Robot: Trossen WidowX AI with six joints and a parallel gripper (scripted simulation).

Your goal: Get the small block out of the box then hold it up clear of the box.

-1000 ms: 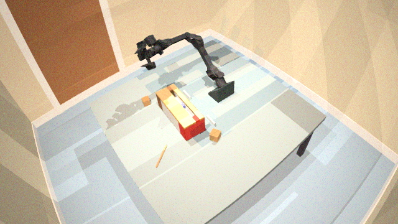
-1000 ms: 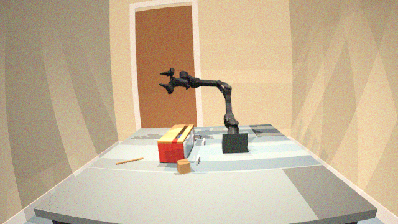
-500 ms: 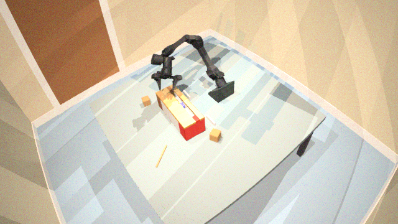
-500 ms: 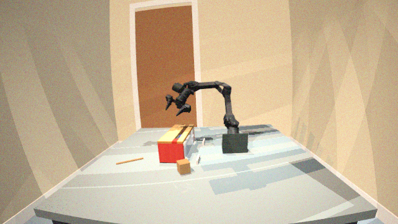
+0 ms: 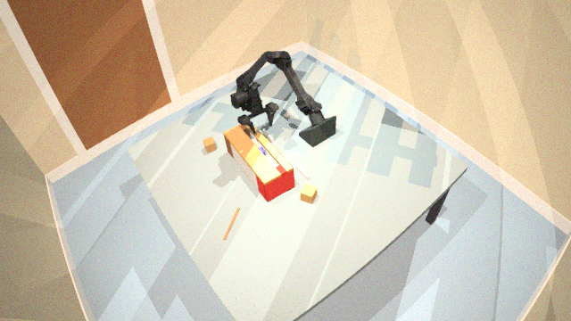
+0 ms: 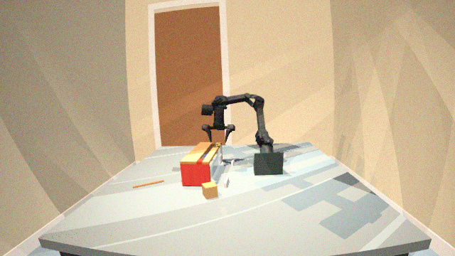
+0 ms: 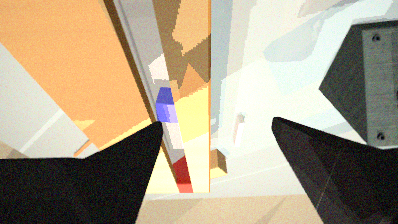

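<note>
Now: gripper tip 10 cm above the long box, 5 cm short of it and 4 cm to the right of it. From my gripper tip the other things lie so: block 7 cm below, 6 cm ahead, 4 cm to the left; then thin wooden stick 38 cm ahead, 18 cm to the left, 16 cm below.
</note>
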